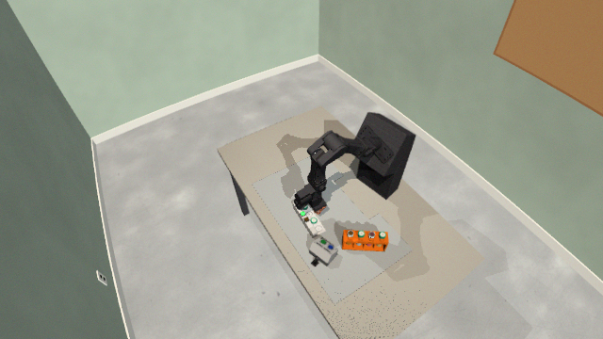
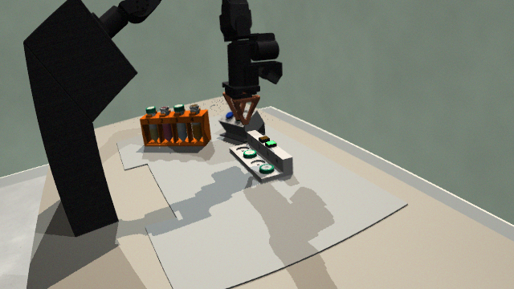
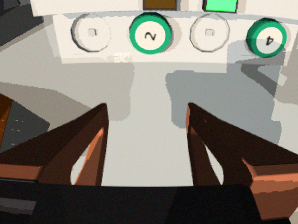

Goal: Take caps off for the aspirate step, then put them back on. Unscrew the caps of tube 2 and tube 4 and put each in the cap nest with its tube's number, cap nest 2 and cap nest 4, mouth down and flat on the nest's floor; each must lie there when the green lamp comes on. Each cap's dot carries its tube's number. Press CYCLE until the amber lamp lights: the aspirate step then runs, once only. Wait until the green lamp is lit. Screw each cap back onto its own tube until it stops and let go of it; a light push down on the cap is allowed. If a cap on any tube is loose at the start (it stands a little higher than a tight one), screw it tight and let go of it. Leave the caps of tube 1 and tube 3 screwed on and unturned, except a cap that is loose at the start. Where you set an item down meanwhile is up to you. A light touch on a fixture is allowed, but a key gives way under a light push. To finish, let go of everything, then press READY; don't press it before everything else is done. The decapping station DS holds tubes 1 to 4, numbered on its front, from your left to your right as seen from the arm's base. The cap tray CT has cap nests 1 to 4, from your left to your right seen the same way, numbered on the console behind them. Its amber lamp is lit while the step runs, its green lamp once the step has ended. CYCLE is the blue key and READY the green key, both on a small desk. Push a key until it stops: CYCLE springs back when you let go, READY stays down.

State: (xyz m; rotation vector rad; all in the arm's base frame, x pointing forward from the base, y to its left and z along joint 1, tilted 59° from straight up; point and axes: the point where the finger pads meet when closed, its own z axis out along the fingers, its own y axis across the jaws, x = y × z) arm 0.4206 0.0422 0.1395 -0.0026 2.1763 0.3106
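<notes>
Right now my hand is 26 cm past the cap 1 and 24 cm to the right of it. The rest, counted from my hand: green ready key: 16 cm to the left, 5 cm below, 2 cm ahead; blue cycle key: 20 cm to the left, 5 cm below, 1 cm behind.
</notes>
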